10 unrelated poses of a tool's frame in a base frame.
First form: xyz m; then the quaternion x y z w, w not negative.
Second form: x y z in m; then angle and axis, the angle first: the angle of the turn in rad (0 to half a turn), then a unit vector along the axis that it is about. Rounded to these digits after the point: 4 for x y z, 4 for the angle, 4 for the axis.
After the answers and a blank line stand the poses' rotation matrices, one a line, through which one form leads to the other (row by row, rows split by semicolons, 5 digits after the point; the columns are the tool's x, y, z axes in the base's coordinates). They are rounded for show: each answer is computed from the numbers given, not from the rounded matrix.
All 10 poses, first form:
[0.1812 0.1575 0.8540 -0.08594 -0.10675 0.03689 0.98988]
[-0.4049 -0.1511 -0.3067 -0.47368 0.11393 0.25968 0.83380]
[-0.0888 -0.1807 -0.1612 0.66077 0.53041 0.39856 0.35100]
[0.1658 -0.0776 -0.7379 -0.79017 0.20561 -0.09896 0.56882]
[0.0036 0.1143 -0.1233 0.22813 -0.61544 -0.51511 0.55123]
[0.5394 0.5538 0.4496 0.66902 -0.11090 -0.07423 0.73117]
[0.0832 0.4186 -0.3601 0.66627 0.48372 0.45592 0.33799]
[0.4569 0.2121 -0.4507 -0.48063 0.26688 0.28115 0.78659]
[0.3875 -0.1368 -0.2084 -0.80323 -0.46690 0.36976 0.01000]
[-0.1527 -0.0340 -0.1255 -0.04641 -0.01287 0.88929 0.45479]
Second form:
[0.1812 0.1575 0.8540 0.2848 -0.6055 -0.7522 0.2599]
[-0.4049 -0.1511 -0.3067 1.1697 -0.8580 0.2064 0.4704]
[-0.0888 -0.1807 -0.1612 2.4243 0.7057 0.5664 0.4256]
[0.1658 -0.0776 -0.7379 1.9314 -0.9607 0.2500 -0.1203]
[0.0036 0.1143 -0.1233 1.9739 0.2734 -0.7376 -0.6174]
[0.5394 0.5538 0.4496 1.5015 0.9807 -0.1626 -0.1088]
[0.0832 0.4186 -0.3601 2.4520 0.7079 0.5140 0.4844]
[0.4569 0.2121 -0.4507 1.3311 -0.7784 0.4322 0.4553]
[0.3875 -0.1368 -0.2084 3.1216 -0.8033 -0.4669 0.3698]
[-0.1527 -0.0340 -0.1255 2.1973 -0.0521 -0.0145 0.9985]

0.97449 -0.05468 -0.21768; 0.09138 0.98251 0.16226; 0.20500 -0.17802 0.96244
0.83917 -0.54097 -0.05602; 0.32511 0.41639 0.84907; -0.43600 -0.73073 0.52530
0.11963 0.42117 0.89906; 0.98074 -0.19093 -0.04106; 0.15436 0.88666 -0.43590
0.89586 -0.21235 0.39030; -0.43752 -0.26833 0.85824; -0.07752 -0.93963 -0.33330
-0.28821 0.28709 -0.91352; -0.84869 0.36524 0.38253; 0.44347 0.88554 0.13838
0.96438 -0.03984 -0.26149; -0.25694 0.09381 -0.96186; 0.06285 0.99479 0.08023
0.11630 0.33638 0.93452; 0.95277 -0.30356 -0.00931; 0.28055 0.89146 -0.35580
0.69946 -0.69884 0.14959; 0.18576 0.37990 0.90618; -0.69011 -0.60605 0.39554
0.29056 0.74266 -0.60334; 0.75745 -0.56381 -0.32922; -0.58467 -0.36135 -0.72635
-0.58202 -0.80769 -0.09425; 0.81008 -0.58600 0.01932; -0.07084 -0.06510 0.99536

